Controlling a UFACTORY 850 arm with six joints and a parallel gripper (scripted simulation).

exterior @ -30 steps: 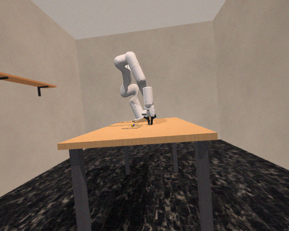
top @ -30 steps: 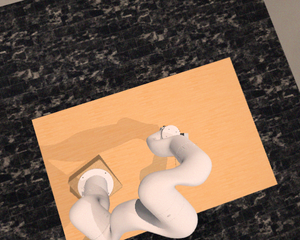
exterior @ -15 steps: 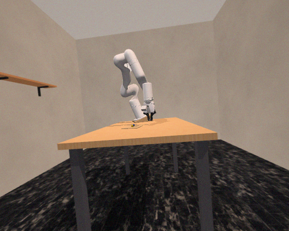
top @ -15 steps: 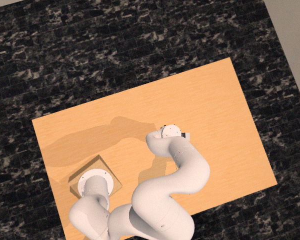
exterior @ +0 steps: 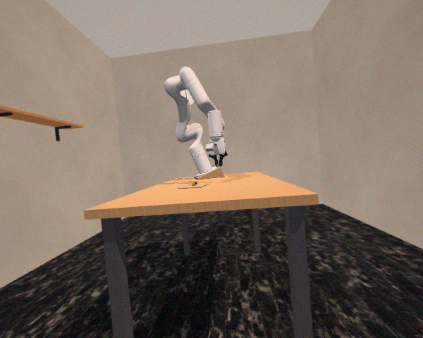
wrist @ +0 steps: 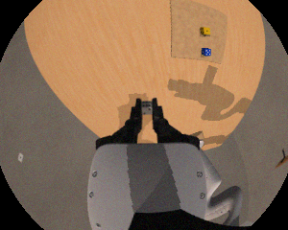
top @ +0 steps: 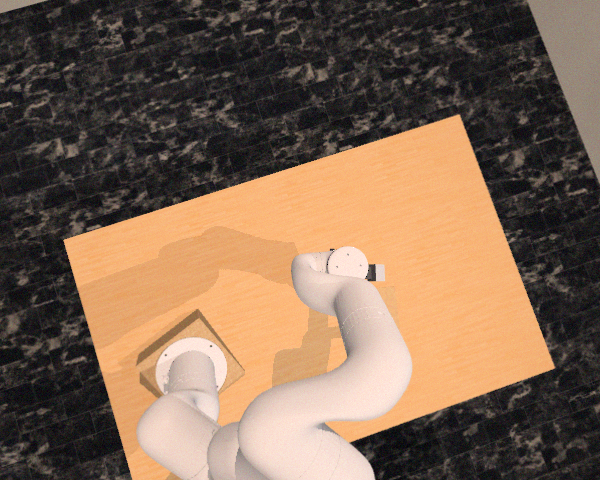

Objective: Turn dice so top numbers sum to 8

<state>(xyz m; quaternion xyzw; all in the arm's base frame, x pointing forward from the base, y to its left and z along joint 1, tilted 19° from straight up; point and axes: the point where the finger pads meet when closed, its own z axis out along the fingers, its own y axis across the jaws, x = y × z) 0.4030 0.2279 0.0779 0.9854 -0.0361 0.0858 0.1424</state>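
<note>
My gripper is now 14 cm to the left of the yellow die, 11 cm short of it and 11 cm above it. Round my hand: white die (1 cm below); then tan mat (14 cm to the right, 12 cm below, 11 cm ahead); then blue die (14 cm to the right, 11 cm below, 7 cm ahead).
</note>
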